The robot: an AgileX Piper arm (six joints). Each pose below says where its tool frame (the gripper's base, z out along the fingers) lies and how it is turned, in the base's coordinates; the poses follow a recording.
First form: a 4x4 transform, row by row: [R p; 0 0 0 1], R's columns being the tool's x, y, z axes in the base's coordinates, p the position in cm. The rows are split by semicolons.
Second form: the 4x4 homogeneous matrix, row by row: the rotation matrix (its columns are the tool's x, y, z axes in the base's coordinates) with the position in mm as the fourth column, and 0 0 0 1 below. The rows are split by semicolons. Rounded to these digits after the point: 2 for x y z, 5 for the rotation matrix.
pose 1, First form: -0.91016 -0.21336 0.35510 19.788; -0.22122 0.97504 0.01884 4.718; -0.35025 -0.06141 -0.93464 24.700; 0 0 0 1
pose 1, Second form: -0.91016 -0.21336 0.35510 197.88; -0.22122 0.97504 0.01884 47.18; -0.35025 -0.06141 -0.93464 247.00; 0 0 0 1
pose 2, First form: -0.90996 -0.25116 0.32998 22.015; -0.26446 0.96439 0.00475 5.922; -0.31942 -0.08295 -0.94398 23.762; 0 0 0 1
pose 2, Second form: -0.90996 -0.25116 0.32998 220.15; -0.26446 0.96439 0.00475 59.22; -0.31942 -0.08295 -0.94398 237.62; 0 0 0 1
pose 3, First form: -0.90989 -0.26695 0.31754 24.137; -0.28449 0.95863 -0.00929 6.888; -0.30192 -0.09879 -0.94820 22.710; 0 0 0 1
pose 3, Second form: -0.90989 -0.26695 0.31754 241.37; -0.28449 0.95863 -0.00929 68.88; -0.30192 -0.09879 -0.94820 227.10; 0 0 0 1
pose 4, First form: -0.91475 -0.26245 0.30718 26.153; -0.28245 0.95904 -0.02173 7.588; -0.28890 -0.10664 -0.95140 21.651; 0 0 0 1
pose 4, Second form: -0.91475 -0.26245 0.30718 261.53; -0.28245 0.95904 -0.02173 75.88; -0.28890 -0.10664 -0.95140 216.51; 0 0 0 1
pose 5, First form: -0.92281 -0.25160 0.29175 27.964; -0.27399 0.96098 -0.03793 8.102; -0.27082 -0.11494 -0.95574 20.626; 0 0 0 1
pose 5, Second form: -0.92281 -0.25160 0.29175 279.64; -0.27399 0.96098 -0.03793 81.02; -0.27082 -0.11494 -0.95574 206.26; 0 0 0 1
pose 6, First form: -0.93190 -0.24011 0.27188 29.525; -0.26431 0.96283 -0.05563 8.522; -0.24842 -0.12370 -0.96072 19.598; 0 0 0 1
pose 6, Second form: -0.93190 -0.24011 0.27188 295.25; -0.26431 0.96283 -0.05563 85.22; -0.24842 -0.12370 -0.96072 195.98; 0 0 0 1
